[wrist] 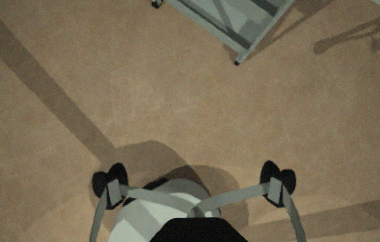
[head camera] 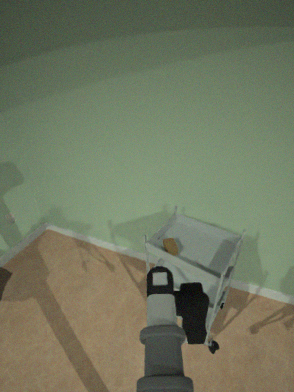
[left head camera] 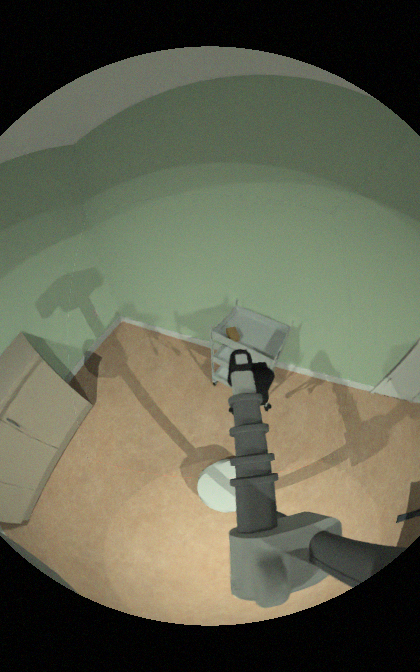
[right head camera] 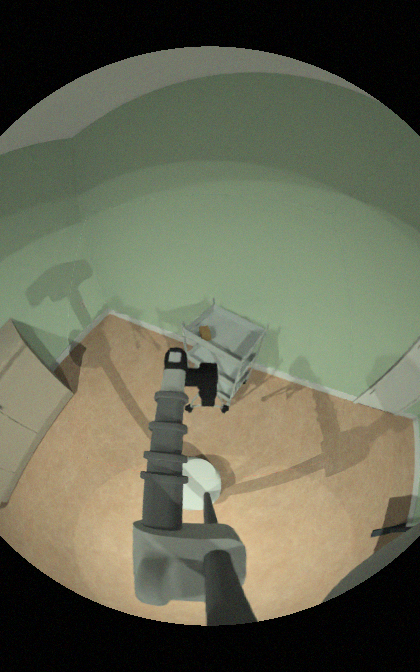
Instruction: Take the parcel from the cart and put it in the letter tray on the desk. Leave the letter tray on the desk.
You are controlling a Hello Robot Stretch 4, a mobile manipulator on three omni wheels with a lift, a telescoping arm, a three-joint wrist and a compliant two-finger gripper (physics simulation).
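Frame: origin at the robot's base, x ahead, y left, z up, level; centimetres.
Seen in the pictures: gripper, fingertip midpoint: (wrist: pixel 193 176) (head camera: pixel 189 350).
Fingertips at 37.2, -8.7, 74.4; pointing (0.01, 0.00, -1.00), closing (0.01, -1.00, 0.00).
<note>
A point is followed by its place in that frame, as x, y, z.
The parcel, a small brown-orange box (head camera: pixel 170 246) {90.5, -6.9, 68.5} (left head camera: pixel 233 334) (right head camera: pixel 205 333), lies in the top tray of the grey cart (head camera: pixel 190 261) {83.6, -17.2, 63.5} (left head camera: pixel 260 330) (right head camera: pixel 215 348) (wrist: pixel 240 56) {68.5, -28.0, 5.2}, near its left front corner. My arm reaches out toward the cart, and the wrist hangs in front of its near side. My gripper (wrist: pixel 193 176) {37.2, -8.7, 74.4} is open and empty, with its two dark fingertips wide apart over the floor in the wrist view. In the head views the fingers are hidden below the wrist. The parcel does not show in the wrist view. The desk and the letter tray cannot be made out.
The cart stands near the green wall. A beige cabinet (left head camera: pixel 45 425) (right head camera: pixel 30 400) stands at the left. A white door (left head camera: pixel 405 375) (right head camera: pixel 395 380) is at the right. A dark bar (left head camera: pixel 409 516) (right head camera: pixel 390 530) shows at the lower right. My round white base (left head camera: pixel 215 487) (right head camera: pixel 202 480) is below the arm.
</note>
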